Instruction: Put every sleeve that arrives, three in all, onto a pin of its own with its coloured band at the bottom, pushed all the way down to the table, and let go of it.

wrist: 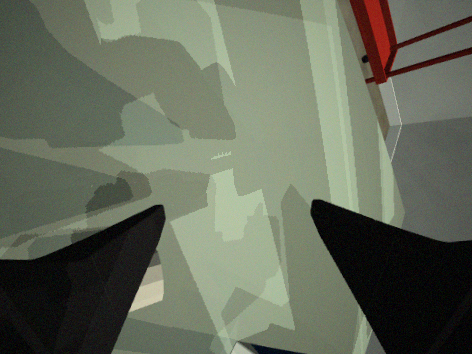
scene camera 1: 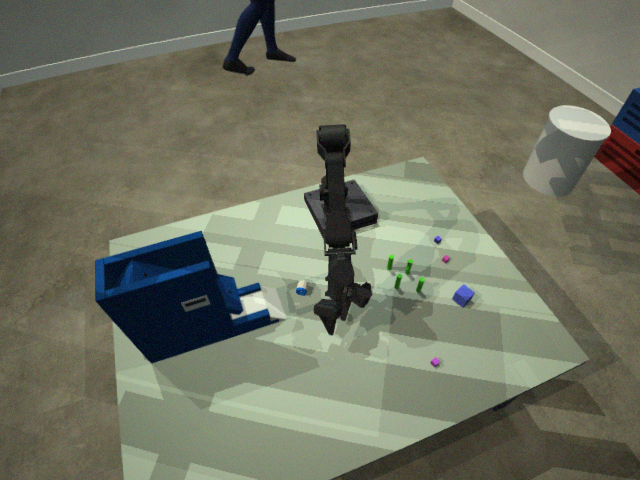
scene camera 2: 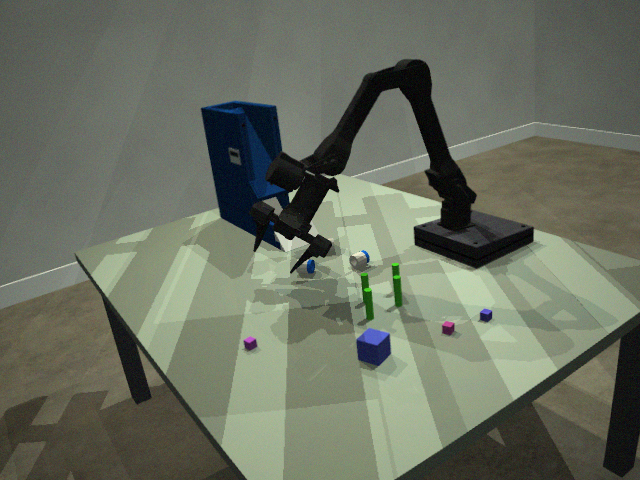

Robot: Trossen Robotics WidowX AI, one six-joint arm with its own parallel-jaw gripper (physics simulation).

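Note:
One white sleeve with a blue band (scene camera 1: 301,288) lies on its side between the dispenser's chute and my gripper. Another white sleeve (scene camera 2: 359,259) lies on its side near the pins in scene view 2, blue end away from that camera. Near my fingertip there, the blue end of a sleeve (scene camera 2: 310,266) shows. In the wrist view, the white part of a sleeve (wrist: 150,291) shows behind the left finger. Several green pins (scene camera 1: 409,266) (scene camera 2: 397,291) stand upright and bare. My gripper (scene camera 1: 337,325) (scene camera 2: 273,261) (wrist: 238,209) is open and empty, tilted above the table. The arm hides some of the table.
The tall blue dispenser (scene camera 1: 170,322) (scene camera 2: 219,165) stands beyond the sleeves, its chute toward them. A large blue cube (scene camera 1: 463,295) (scene camera 2: 373,346) lies beside the pins. Small cubes lie around: magenta (scene camera 1: 435,362) (scene camera 2: 250,343), pink (scene camera 1: 446,258) (scene camera 2: 448,328), blue (scene camera 1: 437,239) (scene camera 2: 485,314).

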